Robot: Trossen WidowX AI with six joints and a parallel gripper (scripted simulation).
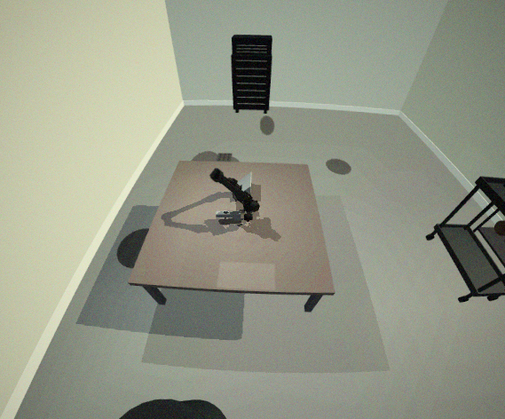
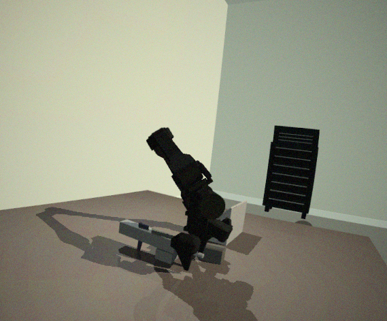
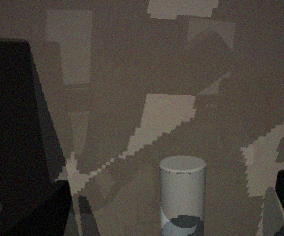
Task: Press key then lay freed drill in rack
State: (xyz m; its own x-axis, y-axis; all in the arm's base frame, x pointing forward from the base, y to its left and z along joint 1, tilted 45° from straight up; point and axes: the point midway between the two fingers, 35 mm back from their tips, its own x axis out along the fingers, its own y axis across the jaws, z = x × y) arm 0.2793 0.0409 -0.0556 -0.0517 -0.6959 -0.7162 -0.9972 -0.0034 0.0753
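Now: gripper tip 80 mm past the grey block, 20 mm to the right of it and 10 mm below it. Also, from my gripper tip: housing block: 140 mm to the right, 30 mm above, 10 mm ahead; dark blue t-shaped key: 160 mm to the right, 40 mm above, 10 mm ahead.
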